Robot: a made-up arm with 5 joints.
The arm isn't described. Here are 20 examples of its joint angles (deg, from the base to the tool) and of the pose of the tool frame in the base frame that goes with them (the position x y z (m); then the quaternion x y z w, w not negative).
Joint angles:
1: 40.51 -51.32 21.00 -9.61 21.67
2: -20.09 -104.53 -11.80 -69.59 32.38
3: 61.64 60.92 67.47 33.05 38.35
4: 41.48 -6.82 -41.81 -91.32 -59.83
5: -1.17 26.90 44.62 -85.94 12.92
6: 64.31 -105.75 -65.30 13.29 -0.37
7: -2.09 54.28 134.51 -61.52 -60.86
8: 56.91 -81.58 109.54 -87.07 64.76
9: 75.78 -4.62 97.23 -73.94 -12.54
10: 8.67 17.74 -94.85 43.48 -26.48
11: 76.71 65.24 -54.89 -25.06 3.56
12: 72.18 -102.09 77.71 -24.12 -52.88
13: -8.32 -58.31 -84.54 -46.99 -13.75
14: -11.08 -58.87 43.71 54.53 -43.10
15: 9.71 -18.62 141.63 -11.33 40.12
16: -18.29 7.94 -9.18 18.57 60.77
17: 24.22 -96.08 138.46 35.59 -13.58
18: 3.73 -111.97 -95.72 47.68 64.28
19: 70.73 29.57 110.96 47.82 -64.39
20: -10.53 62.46 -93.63 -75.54 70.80
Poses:
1: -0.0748 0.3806 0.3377 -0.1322 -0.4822 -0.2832 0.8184
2: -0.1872 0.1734 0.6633 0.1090 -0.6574 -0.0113 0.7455
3: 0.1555 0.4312 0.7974 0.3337 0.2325 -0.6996 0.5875
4: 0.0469 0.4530 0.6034 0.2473 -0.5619 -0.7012 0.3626
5: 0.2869 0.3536 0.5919 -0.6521 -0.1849 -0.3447 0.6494
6: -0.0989 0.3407 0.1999 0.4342 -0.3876 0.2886 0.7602
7: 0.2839 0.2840 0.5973 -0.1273 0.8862 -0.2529 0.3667
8: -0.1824 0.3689 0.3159 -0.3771 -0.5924 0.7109 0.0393
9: -0.0084 0.4294 0.6213 -0.4153 -0.3646 -0.3200 0.7695
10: 0.4617 0.4108 0.6545 0.6679 -0.4473 -0.3205 0.5011
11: 0.1112 0.1127 0.8333 -0.3766 0.3055 0.8198 0.3047
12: -0.1046 0.0380 0.2745 -0.5957 -0.2304 -0.2936 0.7112
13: -0.0632 0.4120 0.5501 0.3774 -0.4169 -0.5737 0.5955
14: -0.3996 0.3910 0.5753 -0.1097 0.8384 -0.3298 0.4198
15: -0.0359 0.3937 0.6336 -0.5642 0.3457 0.2619 0.7025
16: 0.1658 0.4790 0.3512 -0.3506 -0.2014 -0.6880 0.6026
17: -0.3646 0.0964 0.6253 -0.8813 0.1874 -0.2901 0.3224
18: -0.3447 0.3252 0.5535 0.7018 -0.1082 -0.1852 0.6794
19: -0.1123 0.5694 0.7728 0.3931 0.8584 -0.2571 0.2062
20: 0.3745 0.2745 0.4996 0.7184 0.2013 0.1909 0.6379
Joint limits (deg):
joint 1: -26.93..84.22
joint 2: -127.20..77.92
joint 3: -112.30..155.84
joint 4: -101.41..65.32
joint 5: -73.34..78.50
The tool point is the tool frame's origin. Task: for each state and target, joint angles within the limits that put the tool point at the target. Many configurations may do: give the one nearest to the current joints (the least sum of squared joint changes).
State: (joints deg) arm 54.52 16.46 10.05 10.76 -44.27
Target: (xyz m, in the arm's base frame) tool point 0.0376 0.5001 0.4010
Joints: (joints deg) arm 51.18 -18.90 25.46 -9.43 -34.98
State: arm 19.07 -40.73 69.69 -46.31 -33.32
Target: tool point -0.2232 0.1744 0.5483
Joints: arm -0.80 -82.96 82.86 -38.86 -31.91
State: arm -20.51 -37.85 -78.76 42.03 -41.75
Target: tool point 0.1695 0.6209 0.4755
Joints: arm -20.72 -27.49 -82.55 27.79 -37.64
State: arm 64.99 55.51 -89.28 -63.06 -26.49
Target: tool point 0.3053 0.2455 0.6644
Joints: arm 26.09 38.66 -74.39 -42.81 -38.21
